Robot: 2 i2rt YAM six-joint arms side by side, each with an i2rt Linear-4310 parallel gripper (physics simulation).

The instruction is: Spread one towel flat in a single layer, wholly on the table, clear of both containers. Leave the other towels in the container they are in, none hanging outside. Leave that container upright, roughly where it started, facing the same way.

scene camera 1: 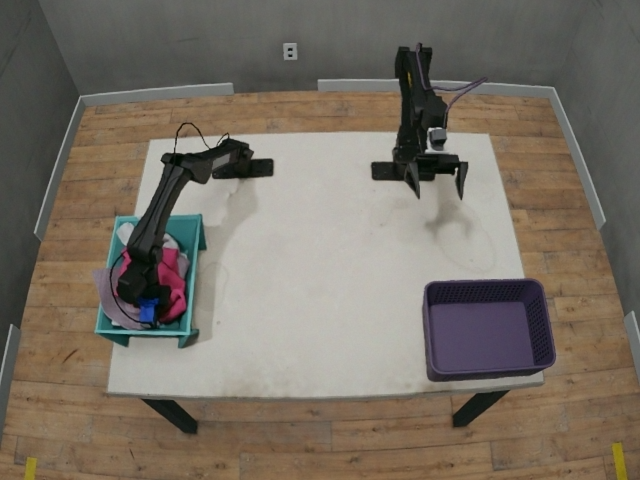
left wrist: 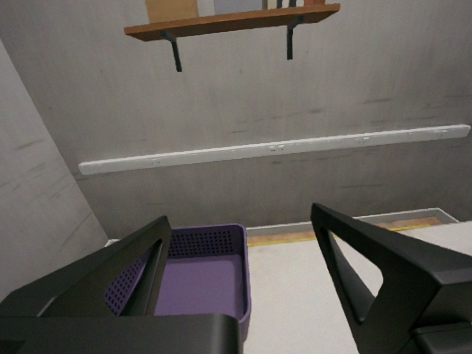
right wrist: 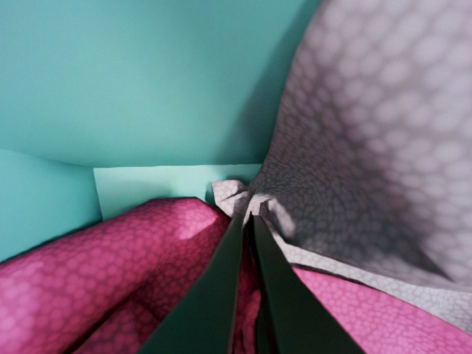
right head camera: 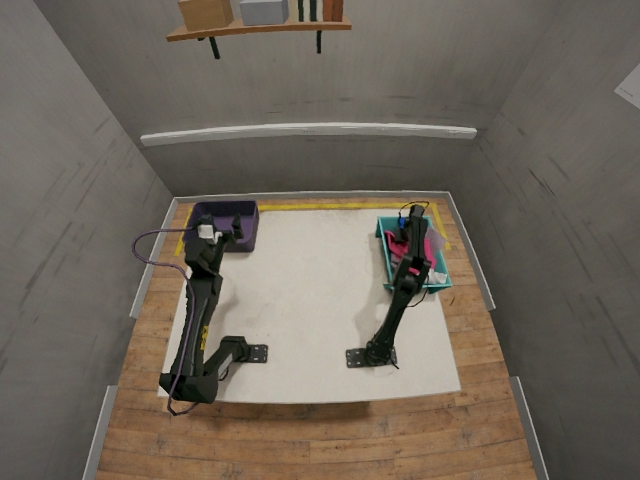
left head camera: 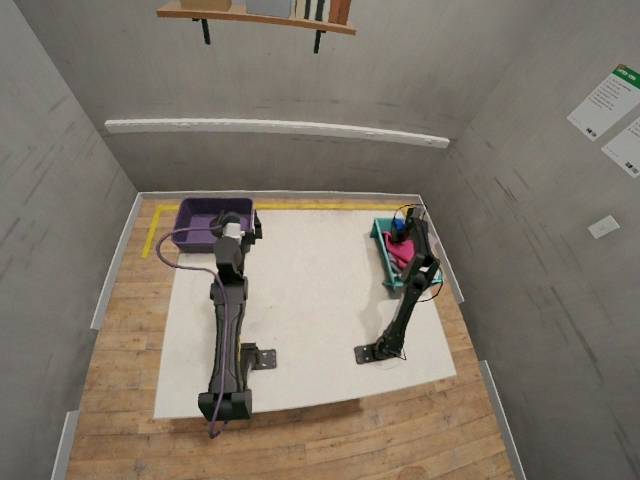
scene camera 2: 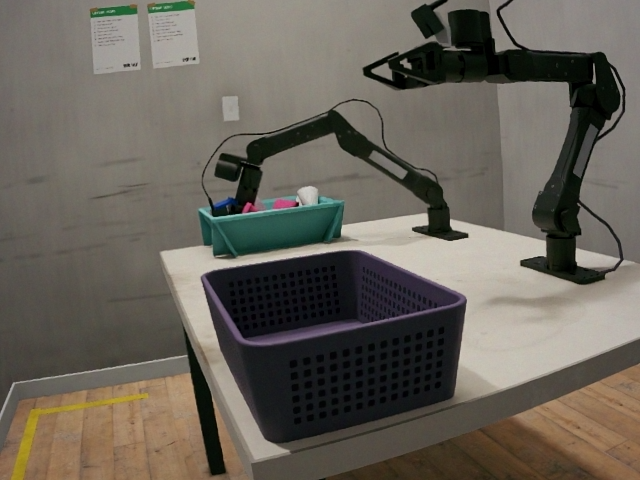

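Observation:
The teal container (left head camera: 382,253) (scene camera 1: 195,279) (scene camera 2: 273,235) stands upright at the left in scene camera 1, holding a pink towel (scene camera 1: 170,273) (right wrist: 100,265), a mauve towel (scene camera 1: 105,294) (right wrist: 375,150) and white cloth (scene camera 1: 124,232) (scene camera 2: 308,195). The mauve towel reaches out past the container's outer rim. My right gripper (right wrist: 247,226) is down inside the container, its fingers shut; mauve and pink cloth bunch at the tips, both seeming pinched. My left gripper (scene camera 1: 439,197) (scene camera 2: 377,64) (left wrist: 239,217) is open and empty, raised above the table.
An empty purple basket (left head camera: 211,245) (scene camera 1: 475,374) (scene camera 2: 361,382) stands at the table's corner, ahead of my left gripper. The white table (scene camera 1: 310,258) lies between the basket and the teal container. A wall shelf (left head camera: 258,16) (left wrist: 230,22) is above the back.

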